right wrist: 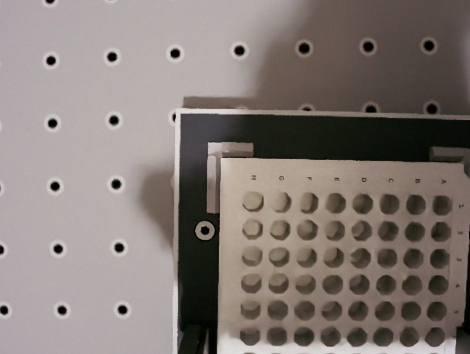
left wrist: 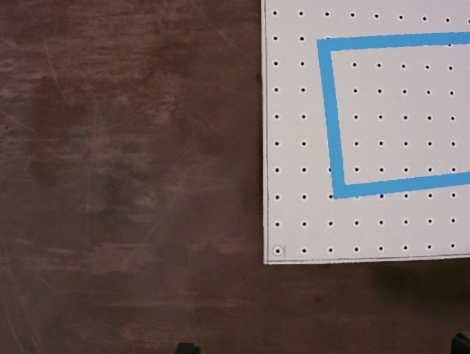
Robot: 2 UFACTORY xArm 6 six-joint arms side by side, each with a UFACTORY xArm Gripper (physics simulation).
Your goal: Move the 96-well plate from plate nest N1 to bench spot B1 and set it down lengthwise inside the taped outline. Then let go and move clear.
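Frame: origin at the left arm's base, x ahead, y left, z up, level; metres.
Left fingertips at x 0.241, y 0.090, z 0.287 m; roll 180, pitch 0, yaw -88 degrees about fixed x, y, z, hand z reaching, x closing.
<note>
Pixels of each thing's top centre, then the offset from my left fingertips to it. "pt": a spot on its surface instead. Level surfaces: height alone.
- 96-well plate, centre of its top: [right wrist: 343,351] dy -0.494, dx +0.237, dz -0.248 m
- dark nest, centre of its top: [right wrist: 338,338] dy -0.494, dx +0.236, dz -0.258 m
- blue taped outline, a spot on its surface: [left wrist: 333,120] pt dy -0.059, dx +0.121, dz -0.274 m
- white perforated board, height of its surface: dz -0.275 m
- brown table, height of its surface: dz -0.288 m
- round screw head, a spot on its surface: [right wrist: 205,230] pt dy -0.532, dx +0.284, dz -0.263 m
- raised bracket, a spot on its surface: [right wrist: 213,185] pt dy -0.548, dx +0.281, dz -0.259 m
The 96-well plate [right wrist: 345,245] is pale with rows of round wells and sits on a dark nest [right wrist: 320,134] between light corner brackets in the right wrist view; its lower part is cut off by the frame. My right gripper [right wrist: 328,338] is open, with one finger on each side of the plate and a narrow dark gap showing beside the left finger. The blue taped outline [left wrist: 333,120] lies on the white perforated board in the left wrist view, its right part cut off. My left gripper [left wrist: 324,346] is open and empty, above the brown table.
The white perforated board [left wrist: 295,237] [right wrist: 85,215] ends at a left and a lower edge in the left wrist view, with the brown table [left wrist: 130,175] around it. A round screw head [right wrist: 205,230] and raised bracket [right wrist: 213,185] stand on the nest beside the plate.
</note>
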